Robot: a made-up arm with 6 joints. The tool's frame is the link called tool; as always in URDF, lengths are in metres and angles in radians.
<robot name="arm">
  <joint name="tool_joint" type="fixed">
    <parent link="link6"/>
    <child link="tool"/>
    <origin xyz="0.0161 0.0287 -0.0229" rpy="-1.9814 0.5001 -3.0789"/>
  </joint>
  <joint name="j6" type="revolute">
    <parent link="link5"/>
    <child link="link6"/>
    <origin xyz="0.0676 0.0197 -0.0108" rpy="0 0 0"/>
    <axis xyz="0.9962 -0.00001 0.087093"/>
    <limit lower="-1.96" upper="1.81"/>
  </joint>
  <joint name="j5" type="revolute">
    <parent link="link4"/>
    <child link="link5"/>
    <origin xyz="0.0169 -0.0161 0.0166" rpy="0 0 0"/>
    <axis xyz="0.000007 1 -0.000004"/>
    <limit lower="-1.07" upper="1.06"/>
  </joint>
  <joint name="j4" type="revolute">
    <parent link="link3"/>
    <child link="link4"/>
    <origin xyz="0.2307 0.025 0.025" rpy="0 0 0"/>
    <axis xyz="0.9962 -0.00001 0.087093"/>
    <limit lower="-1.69" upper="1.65"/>
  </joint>
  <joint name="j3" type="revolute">
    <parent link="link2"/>
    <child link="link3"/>
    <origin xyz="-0.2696 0.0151 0.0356" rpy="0 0 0"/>
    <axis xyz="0.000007 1 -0.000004"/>
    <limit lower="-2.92" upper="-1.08"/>
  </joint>
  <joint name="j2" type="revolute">
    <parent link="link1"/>
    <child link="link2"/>
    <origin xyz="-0.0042 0.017 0.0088" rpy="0 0 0"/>
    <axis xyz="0.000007 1 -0.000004"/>
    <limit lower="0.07" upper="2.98"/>
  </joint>
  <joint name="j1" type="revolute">
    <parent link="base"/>
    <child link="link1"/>
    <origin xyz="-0.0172 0.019 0.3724" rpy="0 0 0"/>
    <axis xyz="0 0 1"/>
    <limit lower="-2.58" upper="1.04"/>
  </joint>
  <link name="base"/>
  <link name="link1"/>
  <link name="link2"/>
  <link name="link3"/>
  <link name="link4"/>
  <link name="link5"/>
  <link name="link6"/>
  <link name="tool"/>
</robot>
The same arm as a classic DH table. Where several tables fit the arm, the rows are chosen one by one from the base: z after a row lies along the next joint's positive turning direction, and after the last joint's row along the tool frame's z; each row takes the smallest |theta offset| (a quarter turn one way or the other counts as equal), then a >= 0, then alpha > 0; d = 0 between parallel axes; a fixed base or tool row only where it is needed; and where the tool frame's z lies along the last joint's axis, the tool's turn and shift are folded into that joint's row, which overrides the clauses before.
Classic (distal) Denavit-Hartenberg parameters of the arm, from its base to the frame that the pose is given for. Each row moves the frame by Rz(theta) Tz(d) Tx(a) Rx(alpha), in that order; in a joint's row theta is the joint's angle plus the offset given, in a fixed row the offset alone. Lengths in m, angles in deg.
base (fixed): d 0  theta_offset -47.85  a -0.0256  alpha 0
j1: d 0.3812  theta_offset 47.85  a -0.0042  alpha -90
j2: d 0  theta_offset 7.52  a -0.2719  alpha 0
j3: d 0.0571  theta_offset 77.48  a -0.0048  alpha 90
j4: d 0.2503  theta_offset 0  a -0.0151  alpha -90
j5: d 0.0036  theta_offset 0  a 0.0166  alpha 90
j6: d 0.0843  theta_offset 22.31  a 0.0333  alpha 77.47
tool (fixed): d -0.0178  theta_offset -69.48  a 0  alpha 0
Joint limits (deg, base to tool): -147.82..59.59 4.01..170.74 -167.3..-61.88 -96.83..94.54 -61.31..60.73 -112.3..103.71

